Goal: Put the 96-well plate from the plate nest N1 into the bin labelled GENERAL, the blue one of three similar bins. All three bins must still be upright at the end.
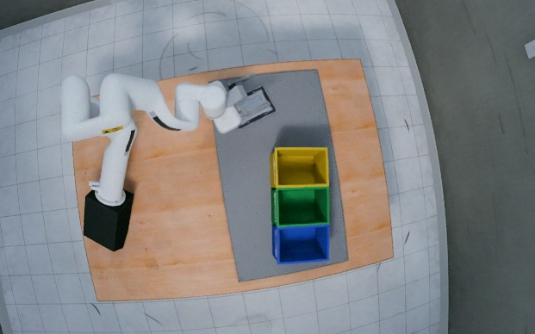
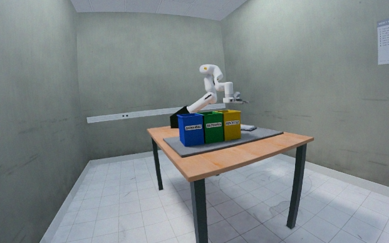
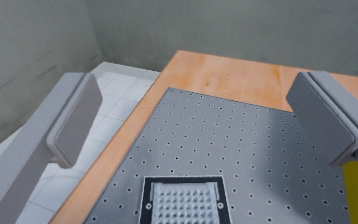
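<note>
My hand is 21 cm above the clear 96-well plate. Also, from my hand: green bin: 35 cm to the right, 21 cm ahead, 14 cm below; black plate nest N1: 22 cm below; yellow bin: 22 cm to the right, 19 cm ahead, 14 cm below.
</note>
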